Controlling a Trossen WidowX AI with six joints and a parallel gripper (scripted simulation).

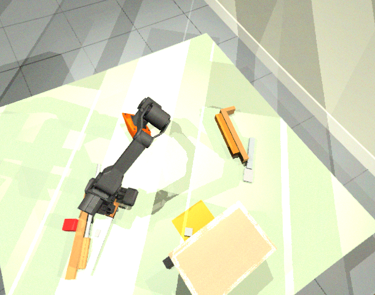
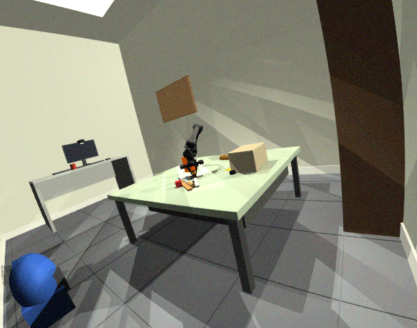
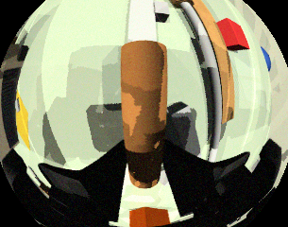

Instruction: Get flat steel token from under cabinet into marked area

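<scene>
My gripper tip is 4 cm to the left of the short bar, 4 cm past it and 1 cm above it. Round my gripper tip: long wooden stick: 16 cm to the right, 7 cm ahead, 2 cm below; red cube: 19 cm to the right, 3 cm ahead; small grey cube: 10 cm to the right, 10 cm ahead, 1 cm below.
</scene>
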